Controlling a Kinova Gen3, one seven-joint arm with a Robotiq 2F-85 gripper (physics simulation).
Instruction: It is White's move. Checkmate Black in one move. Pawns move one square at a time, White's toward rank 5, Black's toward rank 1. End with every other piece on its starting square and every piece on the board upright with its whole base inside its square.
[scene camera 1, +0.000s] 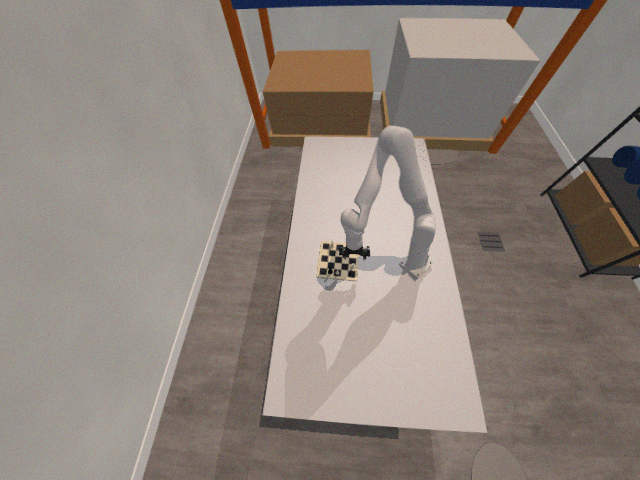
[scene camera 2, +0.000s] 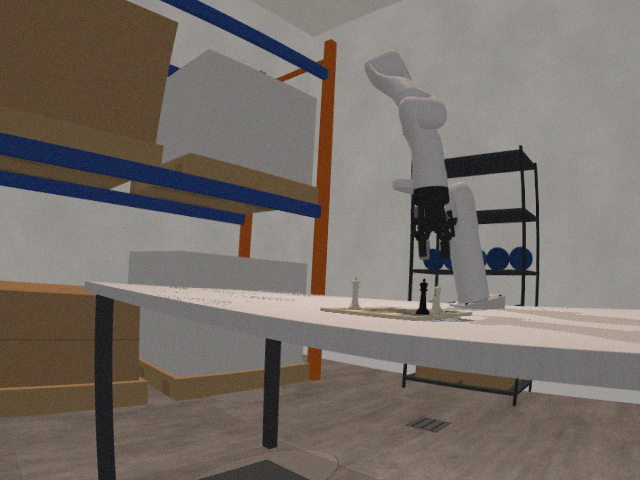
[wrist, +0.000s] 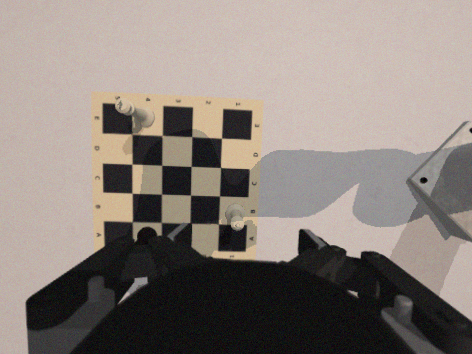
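Where they show: gripper, fingertip midpoint: (scene camera 1: 354, 258) (scene camera 2: 435, 259) (wrist: 244, 238); arm's base, link origin: (scene camera 1: 416, 261) (scene camera 2: 473, 299).
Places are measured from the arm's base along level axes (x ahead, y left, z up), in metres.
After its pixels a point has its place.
Observation:
The chessboard (scene camera 1: 343, 279) @(x 0.398, y 0.064, z -0.017 m) (scene camera 2: 330, 310) @(x 0.506, y -0.151, z -0.018 m) (wrist: 97, 135) @(x 0.503, y -0.122, z -0.015 m) lies on the table. A white king (scene camera 1: 331, 243) @(x 0.445, y -0.131, z 0.030 m) (scene camera 2: 355, 294) @(x 0.444, y -0.134, z 0.013 m) (wrist: 145, 118) @(x 0.435, y -0.132, z -0.004 m) stands upright on E4. A slimmer white piece (scene camera 1: 353, 267) @(x 0.340, y 0.009, z 0.004 m) (wrist: 234, 211) @(x 0.344, y -0.002, z 0.000 m) stands on B1. The black king (scene camera 1: 329, 270) @(x 0.468, y 0.018, z 0.010 m) (scene camera 2: 423, 298) @(x 0.468, y 0.019, z 0.013 m) (wrist: 146, 234) @(x 0.460, y 0.011, z -0.004 m) stands on A4; a finger hides its lower part in the wrist view. Another white piece (scene camera 1: 337, 272) @(x 0.427, y 0.031, z 0.007 m) (scene camera 2: 436, 301) @(x 0.428, y 0.031, z 0.007 m) stands beside it, on the rank 3 side; the left finger hides that spot in the wrist view. My gripper (scene camera 1: 355, 253) @(x 0.340, y -0.004, z 0.092 m) (scene camera 2: 434, 255) @(x 0.340, y -0.004, z 0.092 m) (wrist: 244, 238) @(x 0.340, y -0.004, z 0.092 m) is open and empty, above the board's rank 1 side.
The arm's base (scene camera 1: 417, 268) @(x 0.009, y 0.045, z 0.015 m) (scene camera 2: 478, 302) @(x 0.064, y 0.029, z -0.005 m) (wrist: 450, 180) @(x 0.047, y 0.001, z 0.004 m) is bolted to the white table (scene camera 1: 382, 361) @(x 0.264, y 0.464, z -0.021 m) (scene camera 2: 542, 346) @(x 0.746, y 0.254, z -0.021 m), beyond the board's rank 1 edge. Large boxes (scene camera 1: 320, 72) (scene camera 1: 460, 93) stand behind the table's far end. A black shelf rack (scene camera 2: 522, 206) stands behind the arm, away from the board.

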